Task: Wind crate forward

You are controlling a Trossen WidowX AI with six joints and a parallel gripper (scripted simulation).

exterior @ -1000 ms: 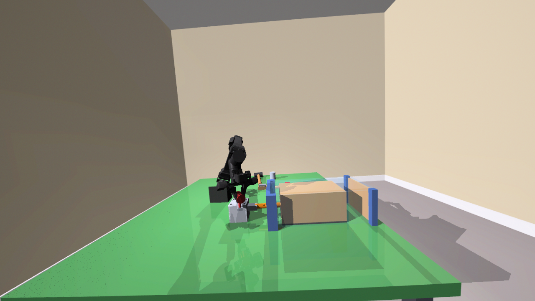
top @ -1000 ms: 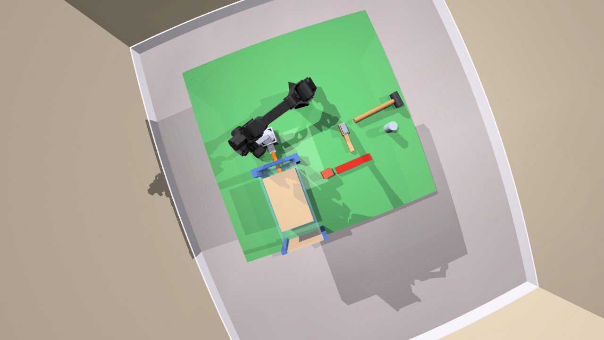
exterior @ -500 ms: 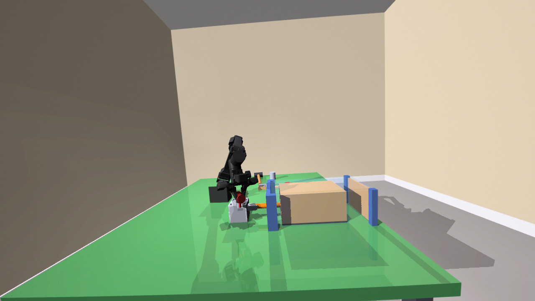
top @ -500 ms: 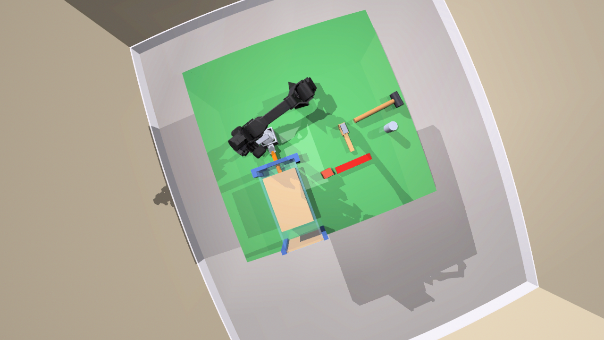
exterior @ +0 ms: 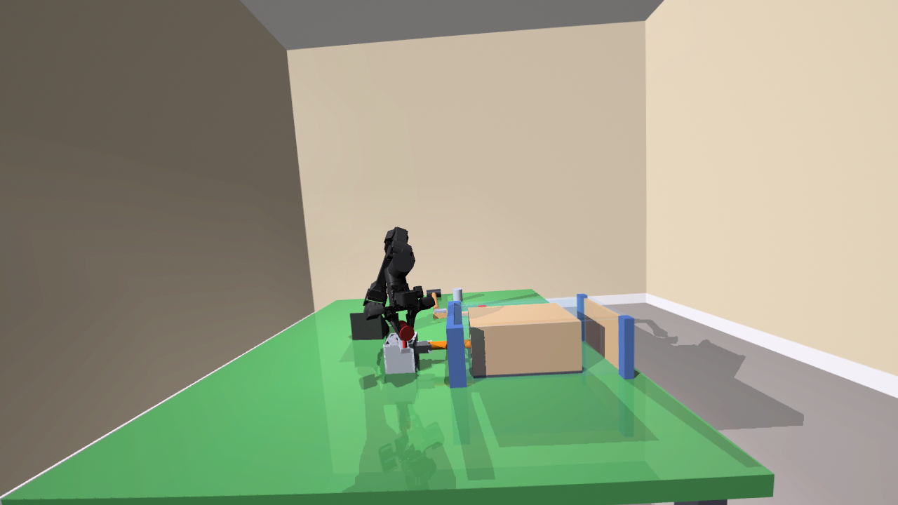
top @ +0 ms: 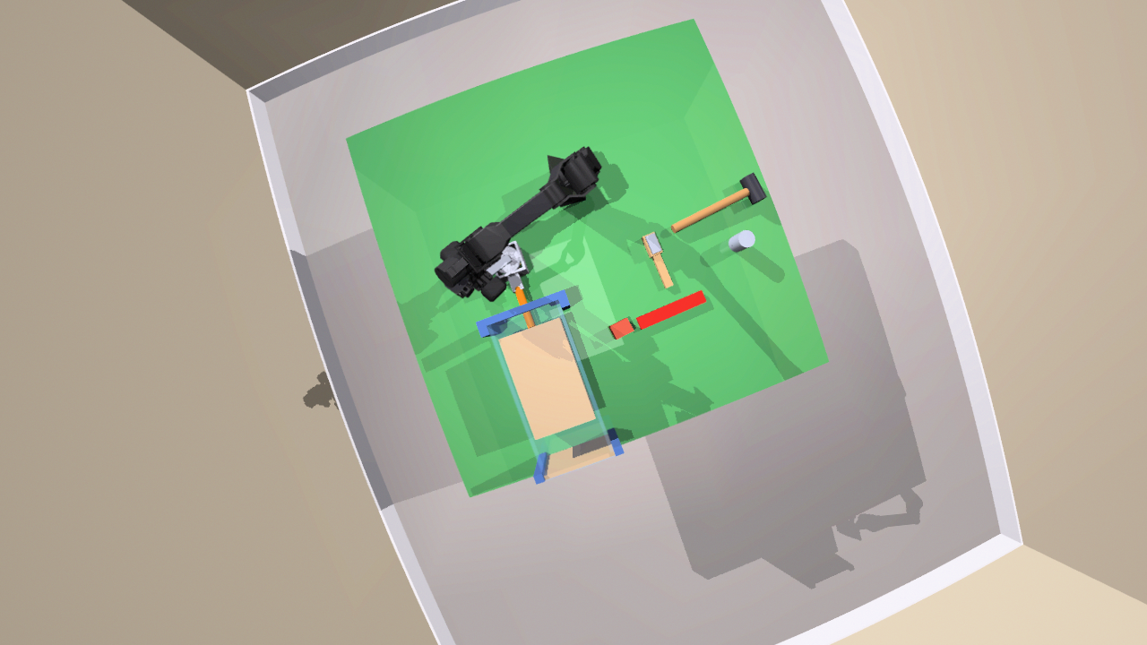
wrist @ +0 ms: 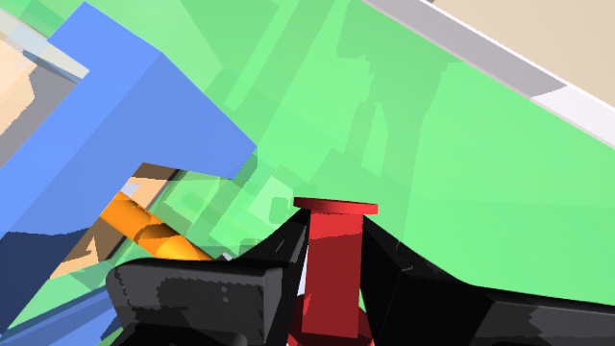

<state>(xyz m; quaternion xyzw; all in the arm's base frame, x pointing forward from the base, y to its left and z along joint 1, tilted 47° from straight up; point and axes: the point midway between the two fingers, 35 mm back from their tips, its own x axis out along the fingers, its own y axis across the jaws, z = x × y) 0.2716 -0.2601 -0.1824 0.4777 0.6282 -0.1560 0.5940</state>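
My gripper tip is now 50 mm to the right of the winch handle, 30 mm past it and 30 mm above it. Also, from my gripper tip: blue steel frame (130 mm to the left, 100 mm ahead, 30 mm below); winch (100 mm below, 90 mm to the left, 70 mm behind); red knob (20 mm to the left, 10 mm behind).
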